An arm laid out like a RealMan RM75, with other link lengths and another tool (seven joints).
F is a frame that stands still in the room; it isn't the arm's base.
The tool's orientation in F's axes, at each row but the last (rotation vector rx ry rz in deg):
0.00 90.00 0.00
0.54 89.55 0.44
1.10 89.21 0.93
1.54 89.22 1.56
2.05 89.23 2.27
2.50 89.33 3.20
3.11 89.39 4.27
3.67 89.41 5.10
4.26 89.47 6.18
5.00 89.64 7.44
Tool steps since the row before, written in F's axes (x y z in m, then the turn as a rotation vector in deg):
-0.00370 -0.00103 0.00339 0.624 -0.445 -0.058
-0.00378 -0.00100 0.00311 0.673 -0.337 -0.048
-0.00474 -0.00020 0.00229 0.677 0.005 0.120
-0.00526 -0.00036 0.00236 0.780 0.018 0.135
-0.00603 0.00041 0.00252 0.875 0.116 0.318
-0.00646 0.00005 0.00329 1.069 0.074 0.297
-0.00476 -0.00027 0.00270 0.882 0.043 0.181
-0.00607 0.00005 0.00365 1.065 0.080 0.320
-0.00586 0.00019 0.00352 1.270 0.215 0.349
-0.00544 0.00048 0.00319 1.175 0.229 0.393
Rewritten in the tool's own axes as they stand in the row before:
-0.00339 -0.00103 -0.00370 0.058 -0.445 0.624
-0.00315 -0.00097 -0.00375 0.050 -0.337 0.673
-0.00236 -0.00016 -0.00471 -0.111 0.009 0.679
-0.00244 -0.00028 -0.00523 -0.124 0.022 0.782
-0.00258 0.00055 -0.00600 -0.301 0.129 0.879
-0.00335 0.00031 -0.00642 -0.280 0.084 1.073
-0.00276 0.00002 -0.00474 -0.169 0.046 0.884
-0.00368 0.00050 -0.00603 -0.302 0.093 1.069
-0.00351 0.00072 -0.00582 -0.314 0.226 1.277
-0.00310 0.00106 -0.00541 -0.356 0.249 1.183

